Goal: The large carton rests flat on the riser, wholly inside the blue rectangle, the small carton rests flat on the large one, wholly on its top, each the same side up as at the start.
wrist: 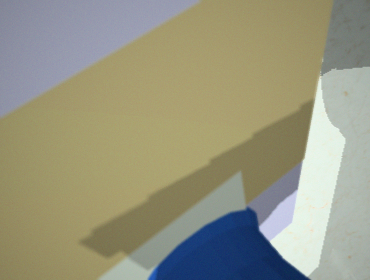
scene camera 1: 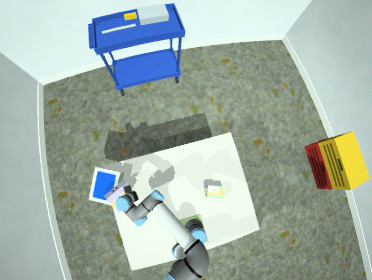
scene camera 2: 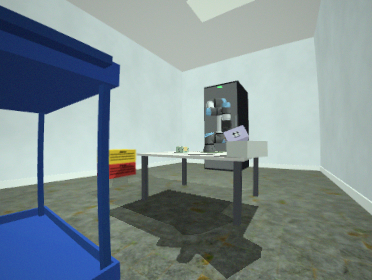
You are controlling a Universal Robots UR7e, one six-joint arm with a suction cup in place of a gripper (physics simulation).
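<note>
The large carton [scene camera 1: 117, 191] [scene camera 2: 236, 134] [wrist: 150, 110] is lavender with a broad tan tape band. It hangs tilted from my suction gripper [wrist: 215, 245], whose blue cup is against its labelled face in the wrist view. In scene camera 1 the carton overlaps the lower right corner of the white riser [scene camera 1: 92, 192] [scene camera 2: 257, 149], partly over the blue rectangle [scene camera 1: 103, 184]. In scene camera 2 its lower edge is hidden behind the riser; I cannot tell whether they touch. The small carton [scene camera 1: 215, 191] [scene camera 2: 183, 149], with tan and green sides and a white label, stands on the table [scene camera 1: 230, 155] [scene camera 2: 190, 154].
A green plate [scene camera 1: 198, 219] lies under the arm's base. A tall black cabinet [scene camera 2: 242, 107] stands behind the arm in scene camera 2. A blue cart [scene camera 1: 147, 70] [scene camera 2: 104, 175] stands away from the table. A yellow and red crate stack [scene camera 1: 347, 160] [scene camera 2: 122, 157] is off its right side in scene camera 1.
</note>
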